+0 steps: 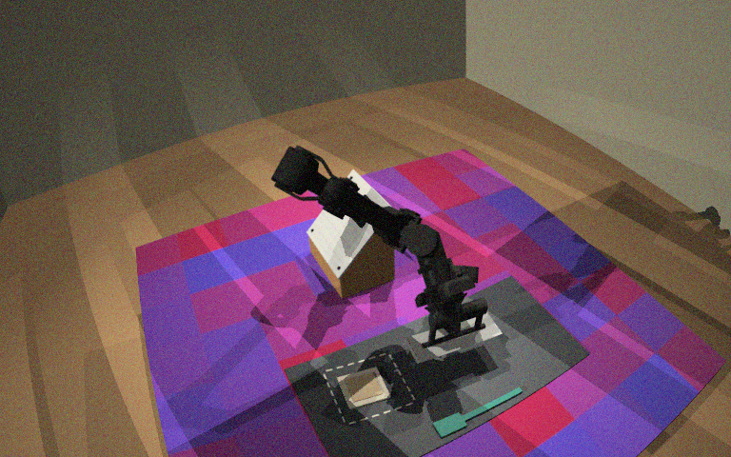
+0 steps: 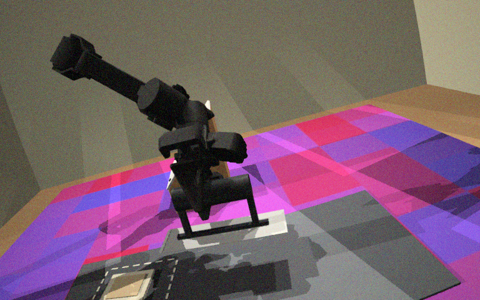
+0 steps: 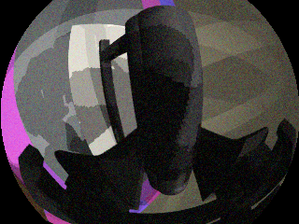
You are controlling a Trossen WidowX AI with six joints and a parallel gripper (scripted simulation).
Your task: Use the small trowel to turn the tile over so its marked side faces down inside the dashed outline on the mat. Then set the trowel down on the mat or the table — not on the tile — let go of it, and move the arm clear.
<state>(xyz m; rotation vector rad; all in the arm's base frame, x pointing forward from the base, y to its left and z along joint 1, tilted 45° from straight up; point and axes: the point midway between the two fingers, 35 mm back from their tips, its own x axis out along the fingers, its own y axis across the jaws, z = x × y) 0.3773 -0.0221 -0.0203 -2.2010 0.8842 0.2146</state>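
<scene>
The grey mat lies 15 cm below my gripper tip. The rest, counted from my gripper tip: tile (5 cm behind, 18 cm to the right, 13 cm below); green trowel (13 cm ahead, 3 cm to the right, 13 cm below).
</scene>
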